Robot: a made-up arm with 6 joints.
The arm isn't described. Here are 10 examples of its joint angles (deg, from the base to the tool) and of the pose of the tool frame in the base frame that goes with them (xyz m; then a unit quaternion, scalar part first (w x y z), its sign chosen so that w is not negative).
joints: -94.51 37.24 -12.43 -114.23 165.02 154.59
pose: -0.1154 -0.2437 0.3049 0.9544 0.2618 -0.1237 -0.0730
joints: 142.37 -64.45 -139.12 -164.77 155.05 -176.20
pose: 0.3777 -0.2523 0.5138 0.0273 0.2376 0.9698 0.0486
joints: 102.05 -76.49 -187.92 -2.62 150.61 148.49
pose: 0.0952 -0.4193 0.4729 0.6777 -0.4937 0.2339 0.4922
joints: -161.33 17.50 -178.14 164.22 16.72 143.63
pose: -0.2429 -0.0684 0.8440 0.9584 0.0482 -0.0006 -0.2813
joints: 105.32 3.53 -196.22 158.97 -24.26 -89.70
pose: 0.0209 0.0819 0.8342 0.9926 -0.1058 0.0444 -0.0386
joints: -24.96 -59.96 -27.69 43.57 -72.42 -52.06
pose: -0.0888 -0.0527 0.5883 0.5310 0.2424 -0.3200 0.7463
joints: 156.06 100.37 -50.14 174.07 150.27 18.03
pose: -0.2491 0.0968 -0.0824 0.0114 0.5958 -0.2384 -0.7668
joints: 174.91 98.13 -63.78 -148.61 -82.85 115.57
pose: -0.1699 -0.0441 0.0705 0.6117 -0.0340 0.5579 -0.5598
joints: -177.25 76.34 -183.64 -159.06 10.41 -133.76
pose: -0.6177 -0.0515 0.3653 0.7095 -0.3004 -0.4277 0.4727
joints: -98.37 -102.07 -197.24 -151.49 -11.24 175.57
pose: 0.1319 0.5694 0.1410 0.3806 -0.3718 0.7261 0.4356
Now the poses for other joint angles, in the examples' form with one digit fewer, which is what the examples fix.
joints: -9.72 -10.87 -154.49 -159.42 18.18 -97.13
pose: 0.079 0.002 0.890 0.724 0.057 0.013 -0.688
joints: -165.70 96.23 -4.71 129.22 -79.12 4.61
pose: -0.157 0.054 0.202 0.102 -0.037 -0.431 -0.896
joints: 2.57 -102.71 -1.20 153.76 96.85 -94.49
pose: -0.069 0.047 0.461 0.656 -0.019 -0.286 -0.698
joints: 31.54 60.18 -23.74 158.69 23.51 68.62
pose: 0.090 0.041 0.076 0.142 -0.159 -0.977 0.026
